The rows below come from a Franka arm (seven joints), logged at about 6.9 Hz.
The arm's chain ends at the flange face. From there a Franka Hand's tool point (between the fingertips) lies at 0.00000 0.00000 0.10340 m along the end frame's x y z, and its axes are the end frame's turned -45 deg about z.
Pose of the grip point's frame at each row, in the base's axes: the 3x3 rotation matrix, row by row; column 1 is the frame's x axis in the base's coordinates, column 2 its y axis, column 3 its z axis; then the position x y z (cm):
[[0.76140, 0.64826, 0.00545], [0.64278, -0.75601, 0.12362], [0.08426, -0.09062, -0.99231]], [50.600, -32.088, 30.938]
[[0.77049, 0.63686, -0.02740], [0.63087, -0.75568, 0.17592], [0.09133, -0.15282, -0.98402]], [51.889, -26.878, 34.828]
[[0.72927, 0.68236, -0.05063], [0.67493, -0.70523, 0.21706], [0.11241, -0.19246, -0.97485]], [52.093, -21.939, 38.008]
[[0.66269, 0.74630, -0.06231], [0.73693, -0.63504, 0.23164], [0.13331, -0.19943, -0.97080]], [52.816, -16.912, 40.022]
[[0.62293, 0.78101, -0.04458], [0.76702, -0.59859, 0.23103], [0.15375, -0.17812, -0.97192]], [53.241, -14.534, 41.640]
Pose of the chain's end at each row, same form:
[[0.99678, -0.08000, 0.00545], [-0.08007, -0.98909, 0.12362], [-0.00450, -0.12366, -0.99231]], [50.544, -33.366, 41.198]
[[0.99515, -0.09449, -0.02740], [-0.08825, -0.98044, 0.17592], [-0.04348, -0.17264, -0.98402]], [52.172, -28.697, 45.003]
[[0.99817, -0.03317, -0.05063], [-0.02143, -0.97592, 0.21706], [-0.05660, -0.21558, -0.97485]], [52.617, -24.183, 48.088]
[[0.99631, 0.05912, -0.06231], [0.07205, -0.97013, 0.23164], [-0.04675, -0.23528, -0.97080]], [53.460, -19.307, 50.060]
[[0.99274, 0.11178, -0.04458], [0.11910, -0.96563, 0.23103], [-0.01723, -0.23467, -0.97192]], [53.702, -16.923, 51.690]

